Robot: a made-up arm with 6 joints. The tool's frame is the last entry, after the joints. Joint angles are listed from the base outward. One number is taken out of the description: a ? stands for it. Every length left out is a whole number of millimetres.
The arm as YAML. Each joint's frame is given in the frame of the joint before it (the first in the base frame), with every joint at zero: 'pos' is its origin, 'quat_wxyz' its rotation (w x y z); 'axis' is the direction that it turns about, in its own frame. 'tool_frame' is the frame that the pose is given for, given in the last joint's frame.
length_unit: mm
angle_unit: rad
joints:
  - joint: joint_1
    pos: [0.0, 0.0, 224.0]
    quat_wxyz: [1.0, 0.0, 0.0, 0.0]
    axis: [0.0, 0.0, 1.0]
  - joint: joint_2
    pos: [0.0, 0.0, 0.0]
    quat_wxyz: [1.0, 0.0, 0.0, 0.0]
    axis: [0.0, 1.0, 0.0]
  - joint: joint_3
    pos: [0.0, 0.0, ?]
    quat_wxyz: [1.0, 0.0, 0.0, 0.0]
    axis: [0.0, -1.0, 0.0]
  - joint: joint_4
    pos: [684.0, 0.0, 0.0]
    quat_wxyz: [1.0, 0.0, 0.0, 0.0]
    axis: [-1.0, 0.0, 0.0]
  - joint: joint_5
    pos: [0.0, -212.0, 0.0]
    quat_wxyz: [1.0, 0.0, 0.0, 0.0]
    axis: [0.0, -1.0, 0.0]
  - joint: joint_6
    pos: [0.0, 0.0, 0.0]
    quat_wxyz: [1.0, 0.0, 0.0, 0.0]
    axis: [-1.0, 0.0, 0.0]
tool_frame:
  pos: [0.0, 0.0, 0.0]
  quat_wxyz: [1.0, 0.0, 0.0, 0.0]
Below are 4 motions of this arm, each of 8 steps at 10 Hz.
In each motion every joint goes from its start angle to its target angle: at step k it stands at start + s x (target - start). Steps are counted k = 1, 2, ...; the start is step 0. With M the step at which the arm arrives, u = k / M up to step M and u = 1 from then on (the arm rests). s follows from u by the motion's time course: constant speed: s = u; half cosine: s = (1 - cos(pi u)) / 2; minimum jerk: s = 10 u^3 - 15 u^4 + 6 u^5.
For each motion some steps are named. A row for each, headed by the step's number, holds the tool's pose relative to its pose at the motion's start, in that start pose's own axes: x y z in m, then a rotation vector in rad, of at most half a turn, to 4 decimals.
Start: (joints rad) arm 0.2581 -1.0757 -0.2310 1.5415 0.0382 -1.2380
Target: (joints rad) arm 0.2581 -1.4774 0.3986 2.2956 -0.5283 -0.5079
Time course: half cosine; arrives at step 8
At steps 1, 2, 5, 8:
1: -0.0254 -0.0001 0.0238 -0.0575 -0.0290 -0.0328
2: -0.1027 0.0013 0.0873 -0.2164 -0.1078 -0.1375
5: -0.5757 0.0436 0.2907 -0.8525 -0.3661 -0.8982
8: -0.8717 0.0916 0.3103 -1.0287 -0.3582 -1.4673

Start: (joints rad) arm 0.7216 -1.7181 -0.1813 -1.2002 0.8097 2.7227
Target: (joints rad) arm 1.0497 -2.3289 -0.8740 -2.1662 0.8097 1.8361
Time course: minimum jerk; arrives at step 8
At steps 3, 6, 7, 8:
3: -0.1382 0.0258 -0.1513 0.4728 0.1332 0.2400
6: -0.4668 0.1238 -0.4218 1.4789 0.6899 0.6738
7: -0.5121 0.1413 -0.4504 1.6068 0.8002 0.7198
8: -0.5203 0.1446 -0.4554 1.6297 0.8214 0.7277

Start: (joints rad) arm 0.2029 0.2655 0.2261 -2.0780 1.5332 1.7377
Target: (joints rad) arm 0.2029 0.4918 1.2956 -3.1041 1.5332 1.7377
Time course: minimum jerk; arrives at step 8
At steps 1, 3, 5, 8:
1: -0.0073 0.0054 0.0083 0.0124 0.0147 0.0092
3: -0.1255 0.0654 0.1466 0.1960 0.2468 0.1842
5: -0.3091 0.0412 0.3725 0.4255 0.6147 0.5918
8: -0.3885 -0.0475 0.4754 0.4959 0.8068 0.8960

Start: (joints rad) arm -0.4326 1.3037 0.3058 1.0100 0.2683 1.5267
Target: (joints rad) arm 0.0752 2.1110 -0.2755 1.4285 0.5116 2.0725
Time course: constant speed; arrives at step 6
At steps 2, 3, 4, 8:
2: 0.2717 0.1125 0.5126 -0.3293 -0.5103 0.0650
3: 0.3208 0.2006 0.7739 -0.4776 -0.7753 0.0684
4: 0.3142 0.3086 1.0182 -0.6052 -1.0456 0.0562
8: 0.1582 0.5647 1.4054 -0.7651 -1.5956 -0.0005

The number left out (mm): 1130.0
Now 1 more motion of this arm.
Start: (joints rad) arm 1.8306 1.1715 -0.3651 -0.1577 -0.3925 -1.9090
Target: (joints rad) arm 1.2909 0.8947 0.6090 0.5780 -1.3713 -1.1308
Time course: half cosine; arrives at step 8
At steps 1, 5, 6, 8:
1: -0.0225 0.0306 0.0080 -0.0387 0.0053 0.0088
5: -0.6132 0.3328 0.3830 -0.4649 -0.2604 0.1777
6: -0.7866 0.3071 0.5261 -0.4698 -0.3889 0.1698
8: -0.9382 0.2428 0.6574 -0.4348 -0.5000 0.1351

